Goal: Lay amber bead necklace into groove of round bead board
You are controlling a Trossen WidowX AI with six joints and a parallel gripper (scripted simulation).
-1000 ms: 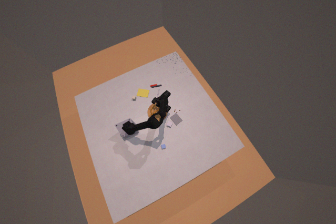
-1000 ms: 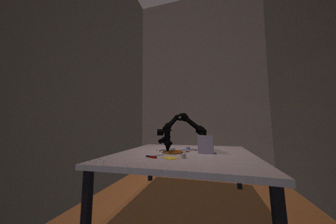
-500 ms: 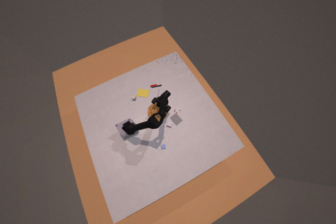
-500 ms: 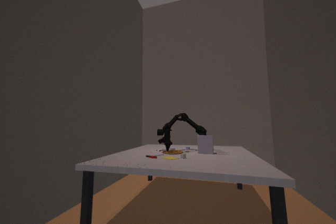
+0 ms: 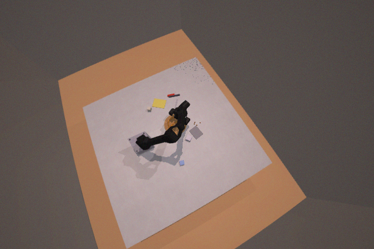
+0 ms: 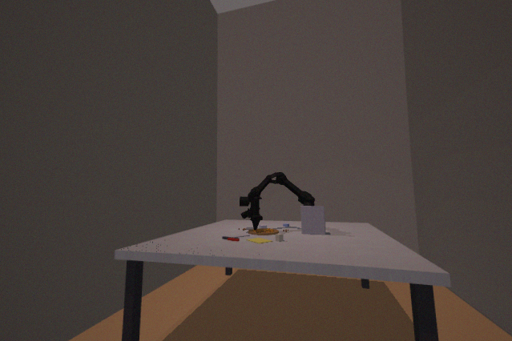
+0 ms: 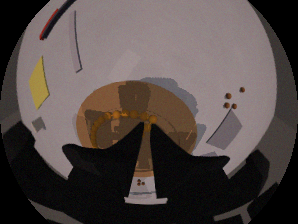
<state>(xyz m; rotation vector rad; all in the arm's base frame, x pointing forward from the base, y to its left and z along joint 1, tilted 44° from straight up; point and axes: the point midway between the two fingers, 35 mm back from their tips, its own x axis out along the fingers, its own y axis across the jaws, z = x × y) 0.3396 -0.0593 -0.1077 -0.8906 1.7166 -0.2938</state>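
Now: the round bead board 5 cm behind my gripper tip, 1 cm to the right of it and 1 cm below it. Round my gripper tip: thin grey bar 16 cm to the left, 5 cm ahead, 1 cm below; yellow pad 26 cm to the left, 8 cm behind, 1 cm below; grey square plate 17 cm to the right, 6 cm ahead, 1 cm below.
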